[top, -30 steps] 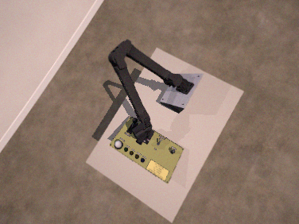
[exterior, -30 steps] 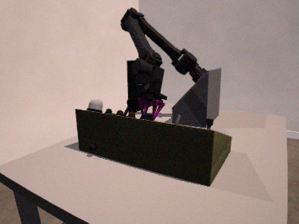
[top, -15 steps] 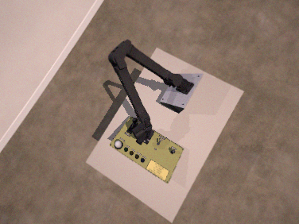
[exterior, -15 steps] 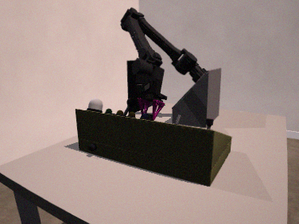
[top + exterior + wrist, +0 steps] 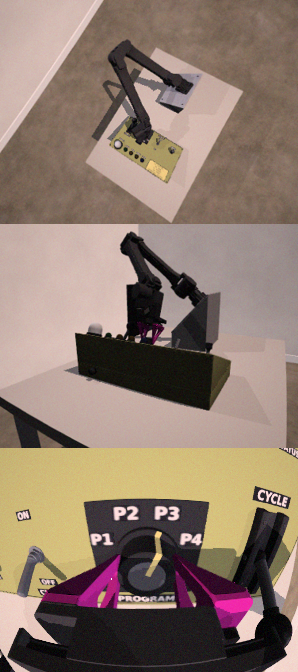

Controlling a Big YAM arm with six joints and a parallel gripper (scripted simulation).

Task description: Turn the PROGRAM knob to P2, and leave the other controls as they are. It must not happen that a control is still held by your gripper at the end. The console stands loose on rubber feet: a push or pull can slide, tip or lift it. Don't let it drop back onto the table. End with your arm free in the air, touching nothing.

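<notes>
Right now my hand is 6 cm to the right of the olive console, 2 cm short of it and 2 cm above it. Round my hand: toggle 12 cm to the left, 2 cm behind; then black program knob 1 cm ahead; then black lever 12 cm to the right, 2 cm behind, 1 cm above.
</notes>
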